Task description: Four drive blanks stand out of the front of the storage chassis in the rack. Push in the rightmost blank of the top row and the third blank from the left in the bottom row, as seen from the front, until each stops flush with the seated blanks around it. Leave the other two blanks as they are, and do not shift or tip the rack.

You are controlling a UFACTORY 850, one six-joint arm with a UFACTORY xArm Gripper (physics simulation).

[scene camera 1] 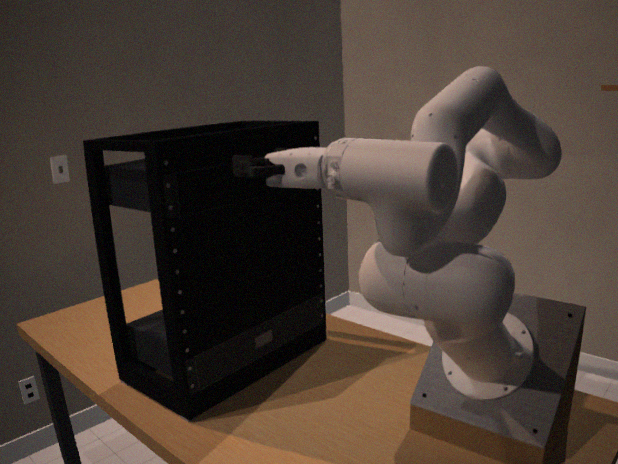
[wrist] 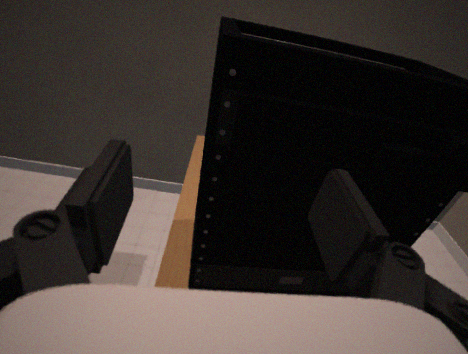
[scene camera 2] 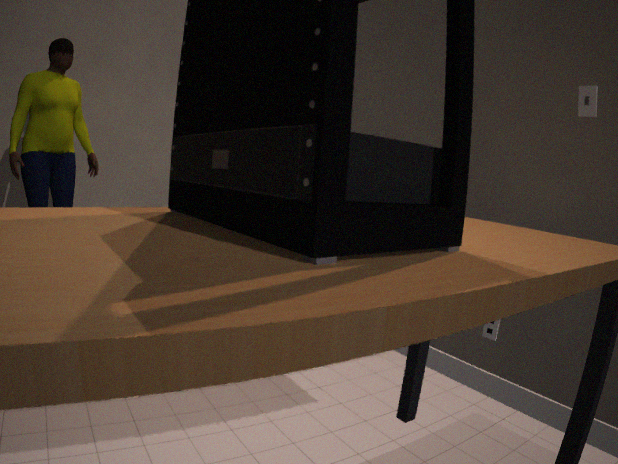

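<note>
The black rack (scene camera 1: 167, 250) (scene camera 2: 332, 150) (wrist: 214, 167) stands upright on the table. An upper unit (scene camera 1: 128, 186) shows through its open side in scene camera 1. The rack's front is very dark, so the drive blanks, their rows and how far any stand out cannot be made out. My gripper (scene camera 1: 245, 167) (wrist: 229, 181) is open and empty, at upper height before the rack's front. In the wrist view one finger is left of the rack's edge and the other overlaps its front. Whether a finger touches the rack cannot be told. The gripper does not show in scene camera 2.
A lower unit with a pale label (scene camera 1: 264, 338) (scene camera 2: 220, 159) (wrist: 291, 281) sits in the bottom of the rack. The wooden table (scene camera 1: 320, 400) (scene camera 2: 225, 320) carries the rack and my arm's grey base plate (scene camera 1: 465, 405). A person in a yellow top (scene camera 2: 52, 115) stands beyond the table.
</note>
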